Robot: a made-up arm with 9 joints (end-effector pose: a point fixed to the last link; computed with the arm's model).
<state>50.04 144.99 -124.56 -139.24 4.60 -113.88 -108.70 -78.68 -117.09</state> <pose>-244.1 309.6 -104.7 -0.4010 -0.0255 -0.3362 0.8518</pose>
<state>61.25 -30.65 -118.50 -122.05 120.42 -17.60 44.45 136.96 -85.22</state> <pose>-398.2 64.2 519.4 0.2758 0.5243 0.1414 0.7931</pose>
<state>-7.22 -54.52 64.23 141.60 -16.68 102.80 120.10 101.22 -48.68</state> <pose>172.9 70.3 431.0 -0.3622 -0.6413 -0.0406 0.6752</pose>
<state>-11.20 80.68 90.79 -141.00 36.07 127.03 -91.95 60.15 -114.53</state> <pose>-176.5 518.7 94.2 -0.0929 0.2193 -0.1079 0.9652</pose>
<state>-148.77 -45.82 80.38 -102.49 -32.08 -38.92 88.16 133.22 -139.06</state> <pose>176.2 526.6 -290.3 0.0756 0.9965 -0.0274 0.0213</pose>
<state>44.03 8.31 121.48 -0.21 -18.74 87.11 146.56 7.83 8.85</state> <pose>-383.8 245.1 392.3 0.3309 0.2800 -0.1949 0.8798</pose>
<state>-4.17 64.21 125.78 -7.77 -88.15 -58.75 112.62 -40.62 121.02</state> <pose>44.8 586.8 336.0 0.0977 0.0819 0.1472 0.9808</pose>
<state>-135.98 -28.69 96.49 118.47 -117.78 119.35 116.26 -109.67 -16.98</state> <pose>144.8 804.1 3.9 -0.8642 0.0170 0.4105 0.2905</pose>
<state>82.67 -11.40 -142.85 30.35 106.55 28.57 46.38 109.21 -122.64</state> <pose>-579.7 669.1 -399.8 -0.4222 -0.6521 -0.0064 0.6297</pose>
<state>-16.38 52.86 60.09 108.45 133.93 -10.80 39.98 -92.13 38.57</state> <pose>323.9 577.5 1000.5 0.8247 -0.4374 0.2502 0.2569</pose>
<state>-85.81 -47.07 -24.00 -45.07 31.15 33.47 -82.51 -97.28 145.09</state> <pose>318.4 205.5 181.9 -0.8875 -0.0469 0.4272 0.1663</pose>
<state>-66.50 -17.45 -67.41 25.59 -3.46 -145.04 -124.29 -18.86 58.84</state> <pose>305.3 339.6 525.8 0.4839 0.8463 0.2119 0.0690</pose>
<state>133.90 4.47 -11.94 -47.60 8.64 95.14 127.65 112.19 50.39</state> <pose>9.6 455.9 -577.8 0.8740 0.0430 -0.4118 0.2543</pose>
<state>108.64 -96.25 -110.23 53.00 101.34 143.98 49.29 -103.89 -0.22</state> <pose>-410.6 84.6 821.1 -0.2965 -0.5320 0.1394 0.7808</pose>
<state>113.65 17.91 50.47 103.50 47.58 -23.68 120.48 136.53 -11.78</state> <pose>-797.4 197.5 -52.3 0.0675 0.8956 -0.3736 0.2318</pose>
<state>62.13 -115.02 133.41 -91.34 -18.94 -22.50 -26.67 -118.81 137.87</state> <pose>-23.9 376.7 57.3 -0.6338 -0.0036 0.6284 0.4510</pose>
